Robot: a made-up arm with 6 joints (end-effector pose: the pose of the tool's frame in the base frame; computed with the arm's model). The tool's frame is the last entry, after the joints. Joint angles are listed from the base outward.
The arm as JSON. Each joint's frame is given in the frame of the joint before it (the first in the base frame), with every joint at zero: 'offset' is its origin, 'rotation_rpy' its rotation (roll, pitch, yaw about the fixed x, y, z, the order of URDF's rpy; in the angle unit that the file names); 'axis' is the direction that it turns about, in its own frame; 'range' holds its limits. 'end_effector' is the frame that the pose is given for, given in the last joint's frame.
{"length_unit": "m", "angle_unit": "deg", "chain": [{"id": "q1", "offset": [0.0, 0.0, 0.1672], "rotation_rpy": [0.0, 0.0, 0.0], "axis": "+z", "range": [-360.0, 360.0]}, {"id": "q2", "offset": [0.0, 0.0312, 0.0], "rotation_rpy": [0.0, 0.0, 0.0], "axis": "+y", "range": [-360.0, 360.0]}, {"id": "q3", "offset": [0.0, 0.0, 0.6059], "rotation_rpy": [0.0, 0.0, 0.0], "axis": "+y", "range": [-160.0, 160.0]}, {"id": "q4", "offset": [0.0, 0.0, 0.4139], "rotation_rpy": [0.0, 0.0, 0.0], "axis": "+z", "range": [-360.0, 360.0]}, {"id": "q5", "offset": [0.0, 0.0, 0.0], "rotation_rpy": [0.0, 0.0, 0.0], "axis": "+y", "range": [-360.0, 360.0]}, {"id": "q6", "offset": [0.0, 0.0, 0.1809], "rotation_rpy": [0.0, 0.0, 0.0], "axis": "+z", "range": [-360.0, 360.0]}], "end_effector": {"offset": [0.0, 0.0, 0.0], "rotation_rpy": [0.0, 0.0, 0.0]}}
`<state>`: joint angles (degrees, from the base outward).
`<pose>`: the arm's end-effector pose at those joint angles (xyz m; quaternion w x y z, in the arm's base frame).
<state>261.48 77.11 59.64 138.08 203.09 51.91</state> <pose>-0.1230 -0.7114 0.0859 0.0142 0.0698 -0.5100 -0.8572</pose>
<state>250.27 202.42 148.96 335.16 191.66 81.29</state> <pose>0.1449 0.2661 -0.1638 0.0158 -0.9514 0.3045 -0.0431</pose>
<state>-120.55 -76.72 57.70 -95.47 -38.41 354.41</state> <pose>0.5099 0.5823 0.8352 0.3832 0.3395 0.0686 0.8563</pose>
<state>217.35 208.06 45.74 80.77 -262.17 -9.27</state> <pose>0.6563 0.2391 -0.4485 0.0535 -0.3018 0.5600 -0.7697</pose>
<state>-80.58 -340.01 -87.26 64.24 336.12 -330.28</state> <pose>-0.0899 0.3292 0.9311 0.7475 -0.6087 -0.1843 0.1916</pose>
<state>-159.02 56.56 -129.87 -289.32 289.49 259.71</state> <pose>-0.0792 0.1086 0.5832 0.2836 -0.3926 -0.6689 -0.5640</pose>
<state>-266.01 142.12 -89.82 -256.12 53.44 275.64</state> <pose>-0.2250 0.7496 0.0356 0.3047 -0.4916 -0.0008 0.8158</pose>
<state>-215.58 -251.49 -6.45 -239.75 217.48 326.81</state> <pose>-0.6357 0.5333 -0.1359 0.6462 0.1875 0.7293 0.1241</pose>
